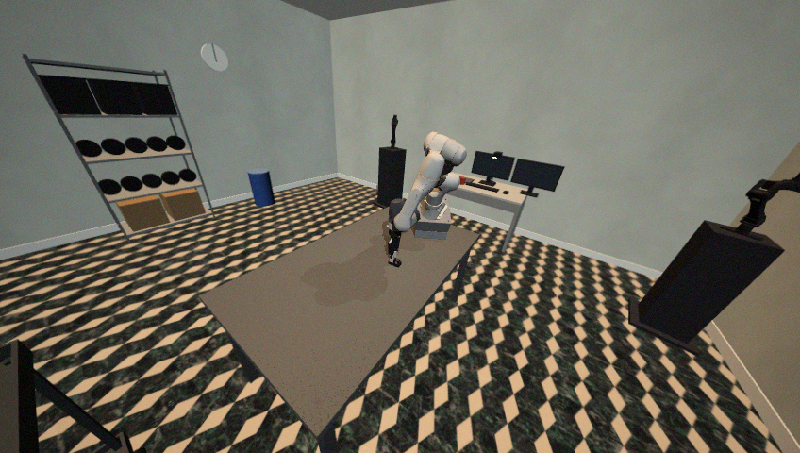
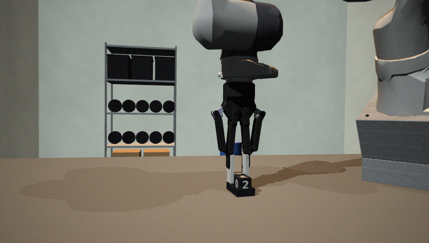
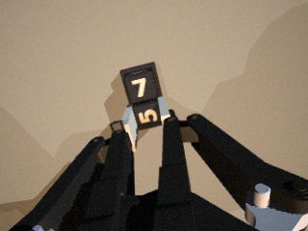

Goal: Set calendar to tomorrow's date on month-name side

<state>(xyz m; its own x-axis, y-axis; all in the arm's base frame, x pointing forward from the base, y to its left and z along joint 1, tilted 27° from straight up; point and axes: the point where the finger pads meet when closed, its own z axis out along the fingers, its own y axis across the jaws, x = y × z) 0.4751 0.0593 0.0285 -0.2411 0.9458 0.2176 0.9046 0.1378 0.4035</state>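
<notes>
Now: the black tray 4 cm below my hand, 2 cm to the left of it and 1 cm behind it.
</notes>
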